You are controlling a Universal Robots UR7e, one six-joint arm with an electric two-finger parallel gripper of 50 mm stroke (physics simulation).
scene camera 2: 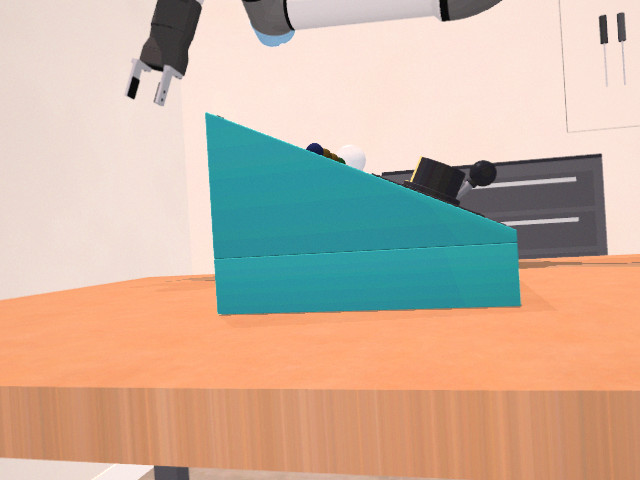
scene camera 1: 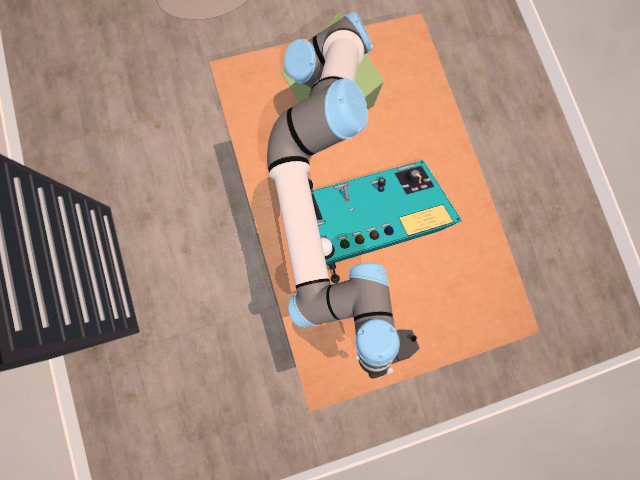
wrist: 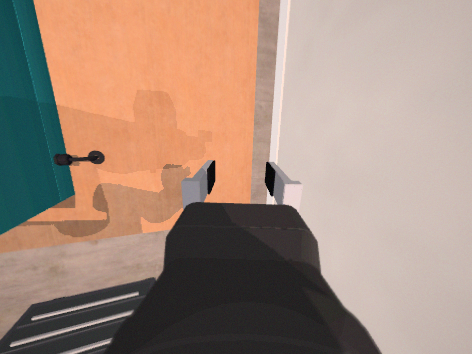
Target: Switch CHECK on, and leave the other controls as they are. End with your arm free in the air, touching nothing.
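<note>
The teal control panel has a sloping face. The face carries a small grey switch, a small black lever, a black rotary knob, several dark round buttons and a white dome. The arm hides part of the panel's left end in scene camera 1. The labels are too small to read, so I cannot tell which control is CHECK. My gripper is open and empty, in the air beyond the panel's high side, touching nothing.
A small black lever-like part sticks out from the panel's high side. A black ball-ended lever stands at the low side. A green block is by the arm's base. A dark cabinet stands beside the table.
</note>
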